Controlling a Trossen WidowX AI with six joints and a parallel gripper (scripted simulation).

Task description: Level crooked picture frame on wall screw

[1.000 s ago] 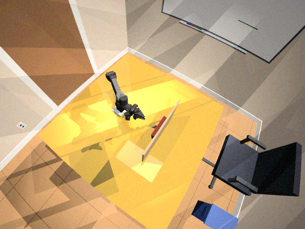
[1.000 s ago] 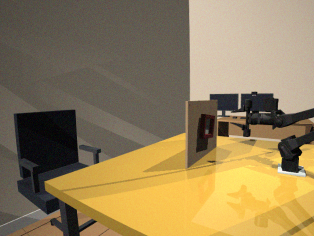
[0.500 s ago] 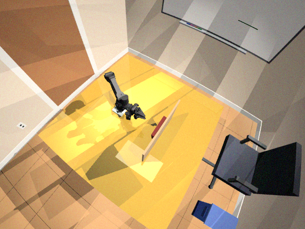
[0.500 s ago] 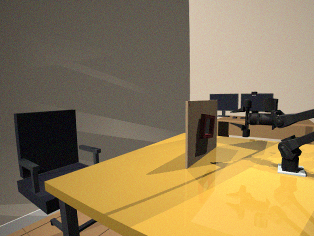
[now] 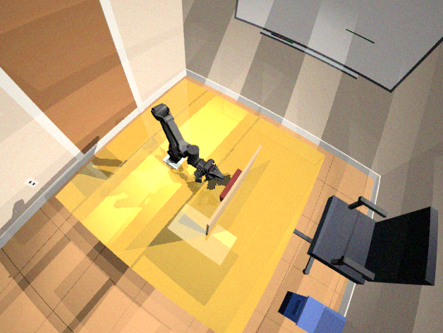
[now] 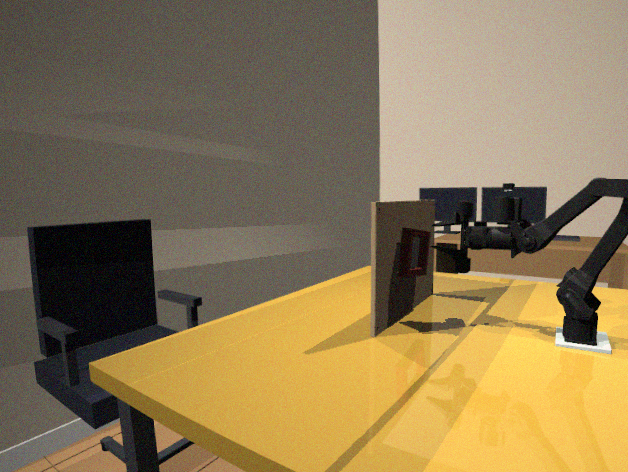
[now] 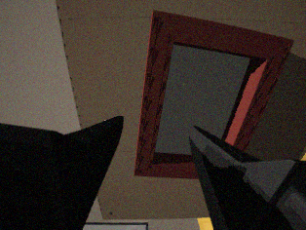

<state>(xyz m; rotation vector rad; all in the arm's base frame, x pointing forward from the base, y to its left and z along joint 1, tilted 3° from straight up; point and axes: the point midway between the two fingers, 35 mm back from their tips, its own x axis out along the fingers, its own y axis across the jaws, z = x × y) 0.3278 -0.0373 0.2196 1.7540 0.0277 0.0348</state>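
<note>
The red picture frame lies 5 cm ahead of my gripper tip, 1 cm to the left of it and 5 cm below it. The rest, counted from my gripper tip: wooden wall panel (6 cm ahead, 6 cm below).
</note>
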